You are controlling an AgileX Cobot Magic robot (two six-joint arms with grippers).
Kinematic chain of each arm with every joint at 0, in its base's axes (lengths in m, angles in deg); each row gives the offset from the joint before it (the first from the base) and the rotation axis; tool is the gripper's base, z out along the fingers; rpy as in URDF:
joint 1: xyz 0 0 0.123 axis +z
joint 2: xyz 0 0 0 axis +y
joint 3: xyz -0.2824 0 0.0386 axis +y
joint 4: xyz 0.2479 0 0.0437 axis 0.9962 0 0.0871
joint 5: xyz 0 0 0 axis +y
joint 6: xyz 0.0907 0 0.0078 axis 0.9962 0 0.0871
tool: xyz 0 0 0 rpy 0 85 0
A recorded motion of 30 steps. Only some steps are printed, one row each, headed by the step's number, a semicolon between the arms.
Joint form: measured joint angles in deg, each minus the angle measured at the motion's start. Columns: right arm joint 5, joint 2, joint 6, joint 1, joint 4, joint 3; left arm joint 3, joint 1, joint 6, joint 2, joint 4, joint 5.
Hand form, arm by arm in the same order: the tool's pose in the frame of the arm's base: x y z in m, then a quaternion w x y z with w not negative. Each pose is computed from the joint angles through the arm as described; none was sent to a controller.
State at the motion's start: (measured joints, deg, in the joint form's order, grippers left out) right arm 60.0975 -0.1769 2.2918 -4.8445 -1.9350 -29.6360; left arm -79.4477 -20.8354 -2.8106 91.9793 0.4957 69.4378
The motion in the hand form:
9: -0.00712 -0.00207 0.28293 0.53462 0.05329 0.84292 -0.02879; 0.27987 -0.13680 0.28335 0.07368 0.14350 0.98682 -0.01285
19: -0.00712 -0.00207 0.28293 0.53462 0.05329 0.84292 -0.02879; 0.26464 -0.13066 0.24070 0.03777 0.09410 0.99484 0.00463
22: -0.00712 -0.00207 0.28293 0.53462 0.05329 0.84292 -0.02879; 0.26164 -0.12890 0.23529 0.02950 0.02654 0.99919 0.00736
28: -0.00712 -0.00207 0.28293 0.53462 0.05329 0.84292 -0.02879; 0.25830 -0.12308 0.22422 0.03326 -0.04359 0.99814 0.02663
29: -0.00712 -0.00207 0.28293 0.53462 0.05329 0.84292 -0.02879; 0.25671 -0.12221 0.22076 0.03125 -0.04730 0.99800 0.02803
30: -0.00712 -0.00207 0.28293 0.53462 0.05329 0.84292 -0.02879; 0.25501 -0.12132 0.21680 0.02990 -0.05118 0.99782 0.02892
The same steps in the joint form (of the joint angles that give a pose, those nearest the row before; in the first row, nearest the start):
9: 0.00 0.00 0.00 0.00 0.00 0.00; 4.43 -5.57 -7.41 0.00 0.81 0.12
19: 0.00 0.00 0.00 0.00 0.00 0.00; 14.24 -6.08 -14.23 -0.05 1.81 -4.98
22: 0.00 0.00 0.00 0.00 0.00 0.00; 15.51 -6.08 -22.07 -0.05 1.96 -5.11
28: 0.00 0.00 0.00 0.00 0.00 0.00; 18.29 -6.08 -31.40 -0.10 4.61 -6.89
29: 0.00 0.00 0.00 0.00 0.00 0.00; 19.13 -6.08 -31.90 -0.10 4.67 -7.43
30: 0.00 0.00 0.00 0.00 0.00 0.00; 20.10 -6.08 -32.45 -0.10 4.73 -8.19

